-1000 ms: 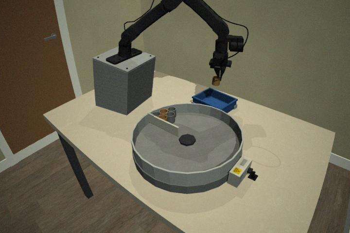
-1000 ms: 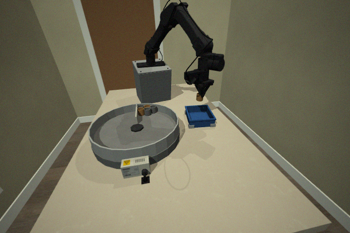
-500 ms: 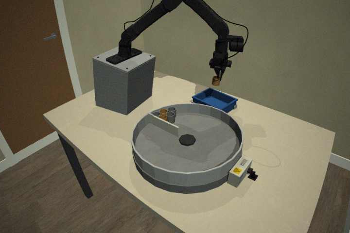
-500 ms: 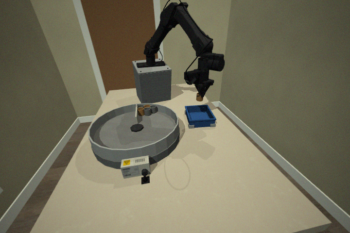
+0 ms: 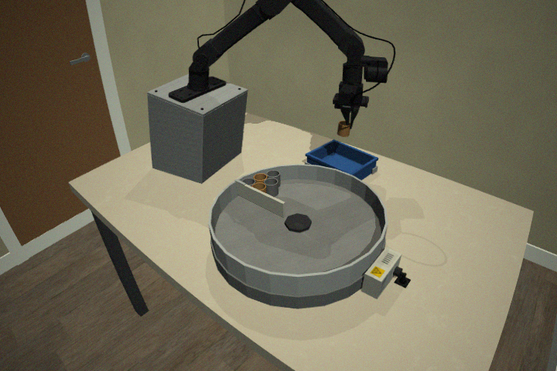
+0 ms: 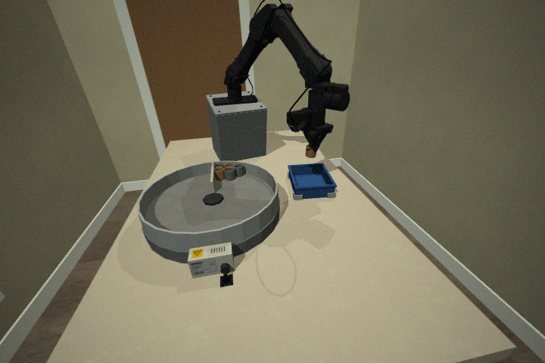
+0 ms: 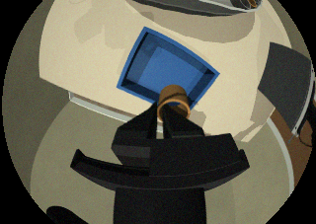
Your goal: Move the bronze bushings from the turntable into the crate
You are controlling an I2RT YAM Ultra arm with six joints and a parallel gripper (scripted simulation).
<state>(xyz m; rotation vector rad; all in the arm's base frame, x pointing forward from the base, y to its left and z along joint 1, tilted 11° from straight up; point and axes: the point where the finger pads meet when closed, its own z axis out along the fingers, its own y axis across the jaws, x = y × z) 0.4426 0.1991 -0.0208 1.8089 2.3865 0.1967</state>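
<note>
Now: hand 13 cm above the blue crate and 2 cm past it. From my hand the other things lie so: grey turntable: 37 cm to the right, 11 cm below, 4 cm ahead.
</note>
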